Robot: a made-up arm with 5 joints.
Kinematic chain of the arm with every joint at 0, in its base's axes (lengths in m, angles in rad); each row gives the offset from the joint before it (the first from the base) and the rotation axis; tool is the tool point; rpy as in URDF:
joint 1: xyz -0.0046 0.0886 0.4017 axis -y
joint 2: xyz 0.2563 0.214 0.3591 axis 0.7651 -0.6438 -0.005
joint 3: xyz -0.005 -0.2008 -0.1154 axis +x
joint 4: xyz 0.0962 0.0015 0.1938 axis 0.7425 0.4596 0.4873
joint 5: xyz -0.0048 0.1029 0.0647 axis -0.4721 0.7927 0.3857
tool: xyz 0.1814 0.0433 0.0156 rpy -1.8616 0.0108 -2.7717
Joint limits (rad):
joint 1: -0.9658..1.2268
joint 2: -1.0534..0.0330
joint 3: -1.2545..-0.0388
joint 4: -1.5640..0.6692
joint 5: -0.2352..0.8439
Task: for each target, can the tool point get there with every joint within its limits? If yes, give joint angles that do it. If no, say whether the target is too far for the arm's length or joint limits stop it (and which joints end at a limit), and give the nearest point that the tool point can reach.
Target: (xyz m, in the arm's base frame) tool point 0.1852 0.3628 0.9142
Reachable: yes | joints 0.7558 -0.2102 -0.7277 0.1062 0.3879
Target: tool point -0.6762 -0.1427 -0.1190
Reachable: no: joint limits stop it (at a limit: joint 1, joint 2, joint 3) | nearest point 0.2029 0.1739 0.2133 | short by 0.992 m
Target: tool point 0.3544 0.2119 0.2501
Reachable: yes | joints -0.5914 -0.8738 -1.1616 -0.0505 0.2684
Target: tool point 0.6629 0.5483 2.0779
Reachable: no: too far | nearest point 0.2759 0.2700 1.1060 | short by 1.082 m
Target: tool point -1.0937 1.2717 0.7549
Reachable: no: too far | nearest point -0.2743 0.3482 0.9301 | short by 1.247 m
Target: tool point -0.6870 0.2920 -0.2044
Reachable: no: joint limits stop it (at a limit: joint 1, joint 3, joint 4) | nearest point 0.2139 0.2225 0.1725 | short by 0.979 m
